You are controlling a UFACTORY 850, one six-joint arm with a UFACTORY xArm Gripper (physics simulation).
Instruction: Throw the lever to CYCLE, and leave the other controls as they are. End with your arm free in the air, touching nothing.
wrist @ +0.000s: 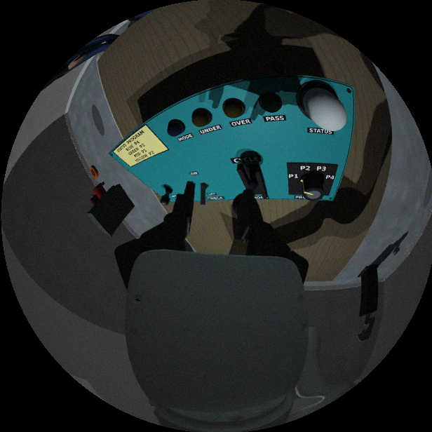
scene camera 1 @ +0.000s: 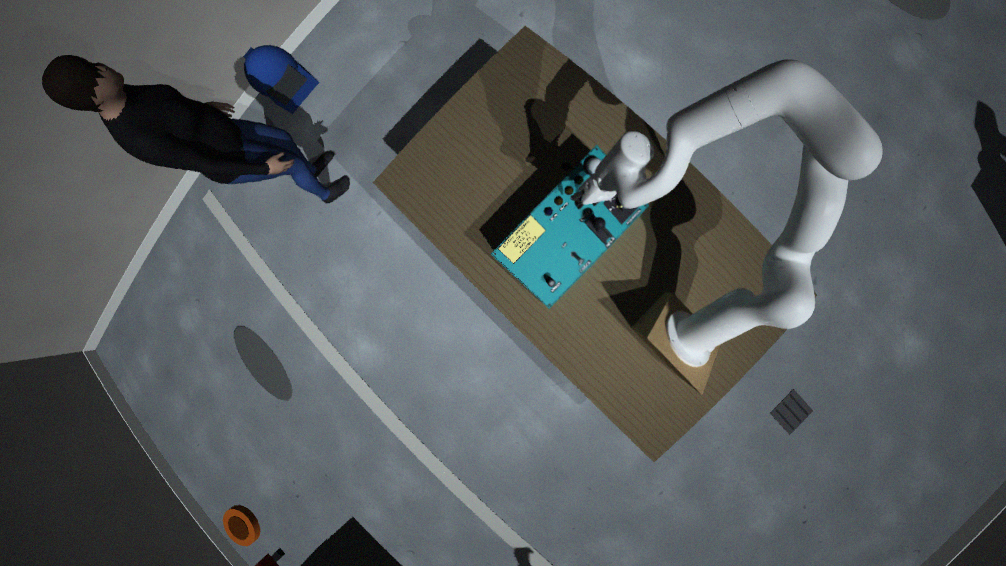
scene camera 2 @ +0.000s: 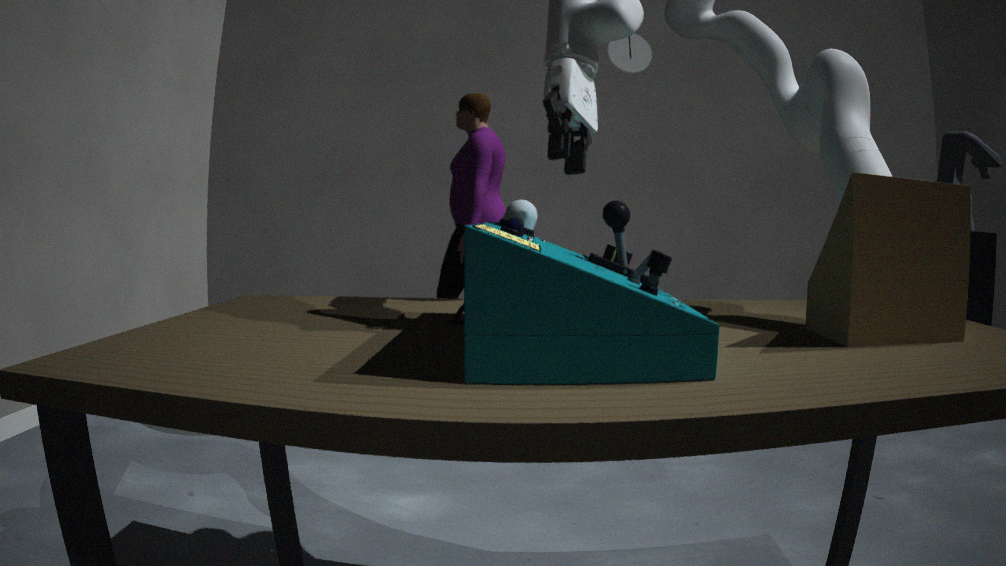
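Observation:
The teal console (scene camera 1: 534, 271) (scene camera 2: 583, 309) (wrist: 215, 145) stands on the table. Its black-knobbed lever (scene camera 1: 590, 216) (scene camera 2: 616, 213) leans toward the panel's raised side, the CYCLE end of the slot. In the wrist view the knob is hard to tell from the dark right finger; a dark round patch lies over the CYCLE label (wrist: 239, 160). My gripper (scene camera 2: 565, 163) (wrist: 217, 196) is partly open and empty, in the air above the panel, up and left of the knob in scene camera 2, with a visible gap. The PROGRAM knob (wrist: 314, 185) and two toggles (scene camera 1: 549, 280) (scene camera 1: 578, 259) are apart from it.
A pale STATUS dome (scene camera 2: 521, 213) (wrist: 325, 110) stands at the panel's raised side, beside several dark lamps. The arm's wooden pedestal (scene camera 2: 907, 260) is on the same table (scene camera 1: 450, 168) (scene camera 2: 211, 366). People (scene camera 1: 168, 126) (scene camera 2: 480, 168) stand away from the table.

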